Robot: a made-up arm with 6 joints. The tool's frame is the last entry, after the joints.
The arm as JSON. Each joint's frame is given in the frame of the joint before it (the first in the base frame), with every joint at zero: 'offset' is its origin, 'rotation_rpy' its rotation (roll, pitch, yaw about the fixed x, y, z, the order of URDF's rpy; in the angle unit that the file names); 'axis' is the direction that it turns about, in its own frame. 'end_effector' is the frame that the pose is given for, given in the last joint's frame.
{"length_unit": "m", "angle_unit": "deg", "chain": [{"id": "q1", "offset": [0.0, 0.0, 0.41], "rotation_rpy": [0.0, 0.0, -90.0], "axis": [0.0, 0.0, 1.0]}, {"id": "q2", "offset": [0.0, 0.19, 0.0], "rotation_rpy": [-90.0, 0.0, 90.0], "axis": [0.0, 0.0, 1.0]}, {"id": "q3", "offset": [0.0, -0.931, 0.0], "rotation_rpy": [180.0, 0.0, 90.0], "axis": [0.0, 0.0, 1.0]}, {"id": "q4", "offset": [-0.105, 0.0, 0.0], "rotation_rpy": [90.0, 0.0, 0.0], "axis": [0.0, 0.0, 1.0]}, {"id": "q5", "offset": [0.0, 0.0, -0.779], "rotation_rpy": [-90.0, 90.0, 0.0], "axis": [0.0, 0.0, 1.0]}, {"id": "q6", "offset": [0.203, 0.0, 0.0], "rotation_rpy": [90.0, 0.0, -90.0], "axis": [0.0, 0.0, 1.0]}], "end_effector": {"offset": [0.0, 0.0, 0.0], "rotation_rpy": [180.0, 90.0, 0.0]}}
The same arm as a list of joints. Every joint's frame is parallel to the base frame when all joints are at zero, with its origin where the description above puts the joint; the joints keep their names.
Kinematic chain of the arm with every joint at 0, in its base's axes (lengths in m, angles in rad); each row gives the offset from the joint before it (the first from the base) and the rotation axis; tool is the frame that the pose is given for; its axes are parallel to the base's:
q1: xyz 0 0 0.41 axis +z
q2: xyz 0.19 0 0 axis +y
q3: xyz 0 0 0.931 axis -y
q4: xyz 0 0 0.105 axis -x
q5: xyz 0.779 0 0 axis -y
q6: xyz 0.203 0 0 axis -x
tool: xyz 0 0 0

